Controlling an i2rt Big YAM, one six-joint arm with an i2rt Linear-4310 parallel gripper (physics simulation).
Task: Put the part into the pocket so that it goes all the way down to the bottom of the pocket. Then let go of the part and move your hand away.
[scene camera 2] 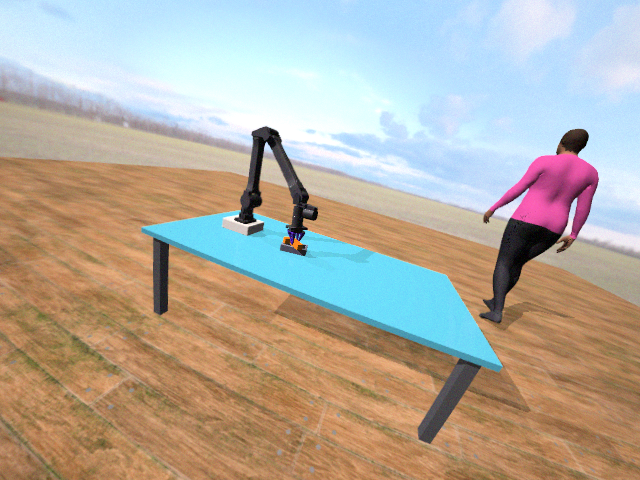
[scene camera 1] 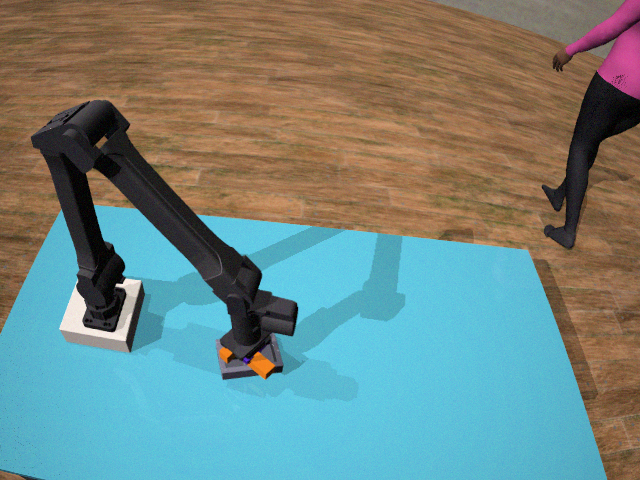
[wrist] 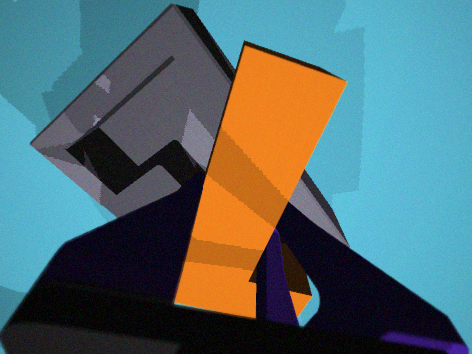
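Seen in the pictures: gripper, fingertip midpoint: (scene camera 2: 294,244) (scene camera 1: 250,357) (wrist: 233,192); arm's base, origin of the base link: (scene camera 2: 245,220) (scene camera 1: 105,309).
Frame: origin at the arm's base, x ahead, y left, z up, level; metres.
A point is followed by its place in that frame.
Observation:
The orange part (scene camera 1: 262,364) @[x 0.391, y -0.085, z 0.009 m] (scene camera 2: 299,245) @[x 0.406, y -0.099, z 0.004 m] (wrist: 275,100) @[x 0.403, y -0.088, z 0.009 m] has a long flat arm and a shorter end piece. My gripper (scene camera 1: 247,359) @[x 0.363, y -0.060, z -0.014 m] (scene camera 2: 295,241) @[x 0.363, y -0.060, z -0.014 m] (wrist: 233,192) @[x 0.363, y -0.060, z -0.014 m] is shut on its middle, pointing down. The grey block (scene camera 1: 235,372) @[x 0.334, y -0.096, z -0.025 m] (scene camera 2: 291,251) @[x 0.366, y -0.088, z -0.047 m] (wrist: 100,75) @[x 0.427, y -0.028, z -0.021 m] with the pocket lies under the part. The part is above the block, and its long arm reaches across the block's rim. In the wrist view the part is turned relative to the block's edges. Part of the pocket's angular recess shows left of the part; the rest is hidden by the part and fingers.
The block lies on the blue table (scene camera 1: 439,361) @[x 0.833, y -0.008, z -0.057 m] (scene camera 2: 361,289) @[x 0.770, y -0.200, z -0.057 m]. The arm's white base (scene camera 1: 98,338) @[x 0.002, y -0.076, z -0.011 m] (scene camera 2: 241,225) @[x 0.029, y -0.074, z -0.008 m] stands to the left of the block in scene camera 1. A person in a pink top (scene camera 1: 617,51) (scene camera 2: 553,191) is beyond the table's far right edge.

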